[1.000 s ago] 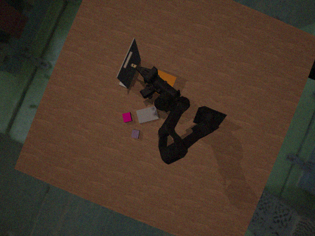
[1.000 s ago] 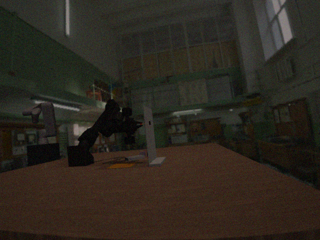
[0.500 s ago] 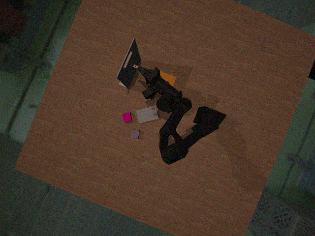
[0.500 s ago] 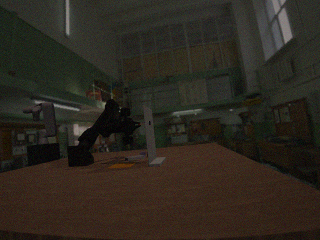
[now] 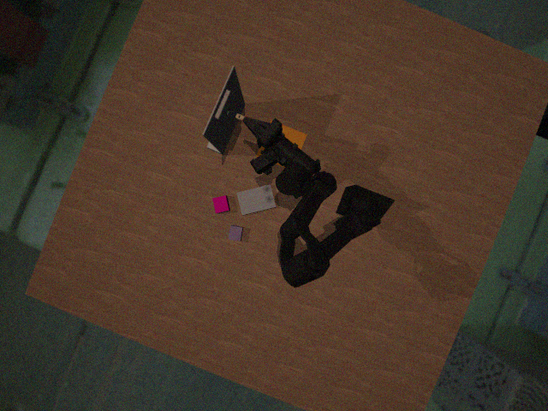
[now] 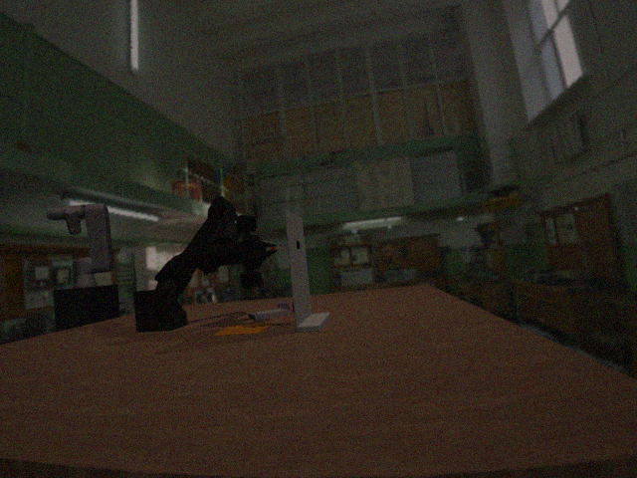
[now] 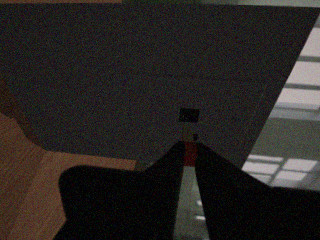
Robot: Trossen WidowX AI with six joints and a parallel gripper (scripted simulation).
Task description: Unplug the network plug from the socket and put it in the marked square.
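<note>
The orange marked square lies 19 cm below my gripper tip, 10 cm behind it and 1 cm to the right of it. Round my gripper tip: network plug: 1 cm ahead; upright grey panel: 7 cm below, 6 cm ahead; grey flat plate: 19 cm below, 18 cm to the left, 9 cm behind.
</note>
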